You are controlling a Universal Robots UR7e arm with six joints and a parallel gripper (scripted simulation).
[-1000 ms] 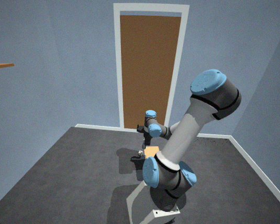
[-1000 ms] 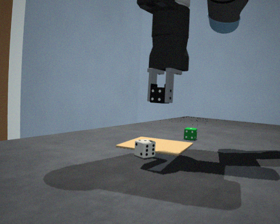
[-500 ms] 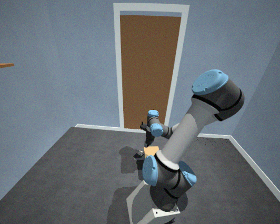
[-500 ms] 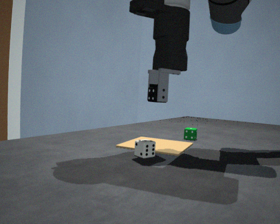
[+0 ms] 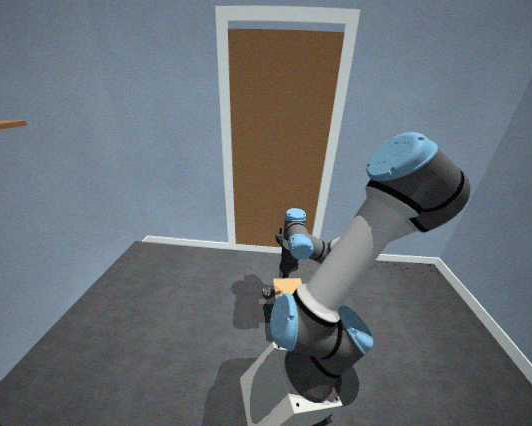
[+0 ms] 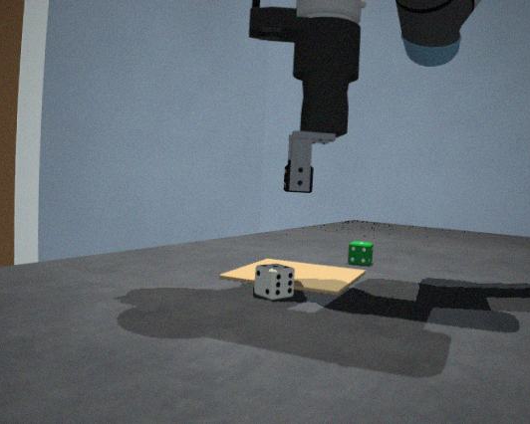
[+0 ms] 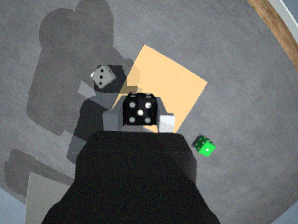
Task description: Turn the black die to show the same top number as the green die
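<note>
The tan mat lies 120 mm below my hand, 30 mm to the right of it and 10 mm ahead of it. The rest, counted from my hand: white die: 110 mm below, 70 mm to the left, 10 mm behind; black die: right at my hand; green die: 180 mm to the right, 110 mm below, 40 mm behind.
</note>
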